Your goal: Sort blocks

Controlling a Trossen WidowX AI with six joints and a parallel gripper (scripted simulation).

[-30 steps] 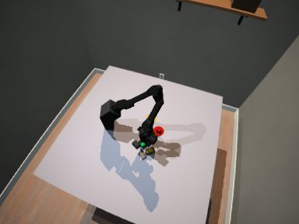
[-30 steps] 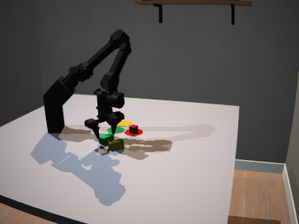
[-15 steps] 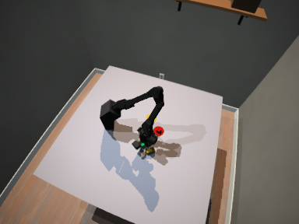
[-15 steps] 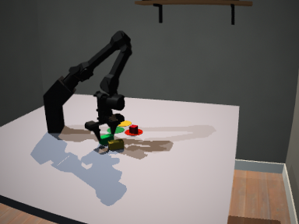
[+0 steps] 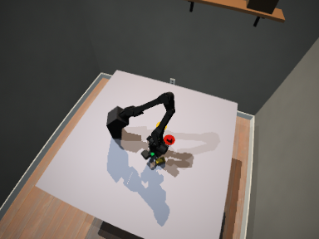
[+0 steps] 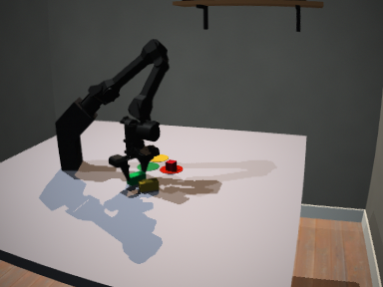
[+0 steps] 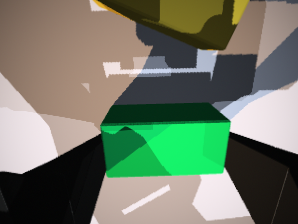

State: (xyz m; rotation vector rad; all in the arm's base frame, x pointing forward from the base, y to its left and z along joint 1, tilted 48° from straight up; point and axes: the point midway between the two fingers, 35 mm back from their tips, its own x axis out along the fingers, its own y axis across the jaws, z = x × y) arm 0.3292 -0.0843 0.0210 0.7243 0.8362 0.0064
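The green circle lies 15 cm to the left of my hand, 5 cm below it and 4 cm behind it. Also, from my hand: green block 3 cm below; red block 16 cm to the left, 6 cm ahead, 4 cm below; yellow block 7 cm ahead, 4 cm below, 3 cm to the right.
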